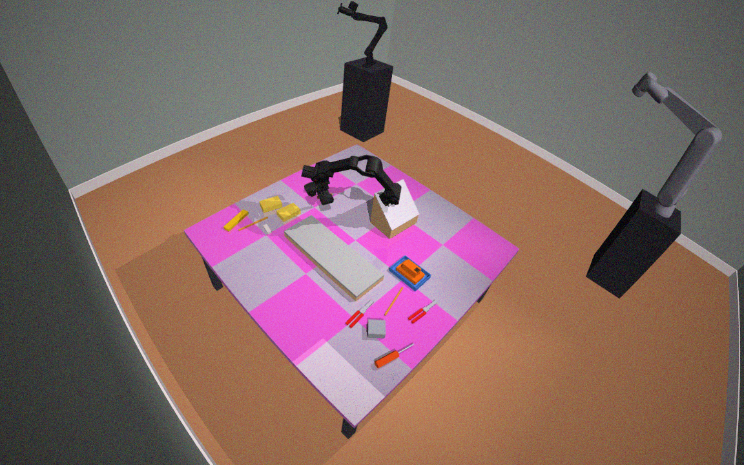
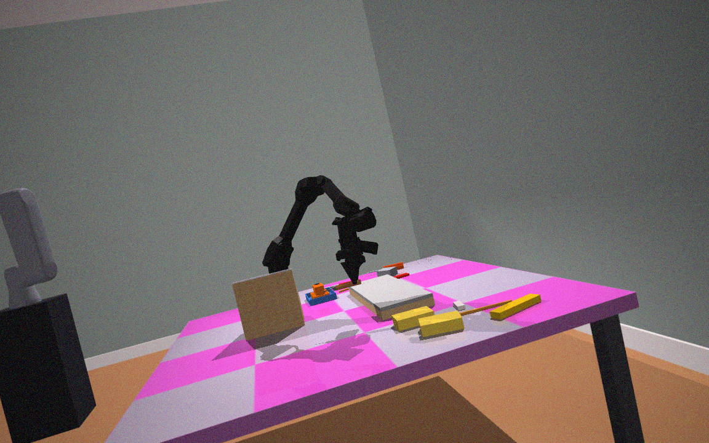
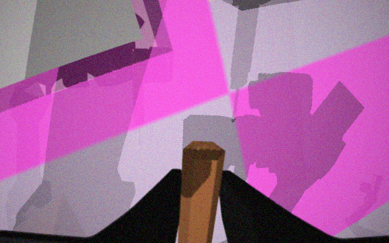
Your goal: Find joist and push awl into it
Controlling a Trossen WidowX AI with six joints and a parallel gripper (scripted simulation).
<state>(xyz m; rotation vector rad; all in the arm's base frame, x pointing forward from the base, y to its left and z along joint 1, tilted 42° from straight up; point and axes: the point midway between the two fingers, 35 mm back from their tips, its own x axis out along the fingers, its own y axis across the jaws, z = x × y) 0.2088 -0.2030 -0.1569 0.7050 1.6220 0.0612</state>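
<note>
My gripper tip is 50 mm past the brown-handled awl and 20 mm to the right of it. Round my gripper tip: blue tray 30 mm behind, 580 mm to the left, 120 mm below; then small white block 270 mm ahead, 120 mm to the right, 130 mm below; then yellow bar 360 mm ahead, 280 mm to the right, 120 mm below.
</note>
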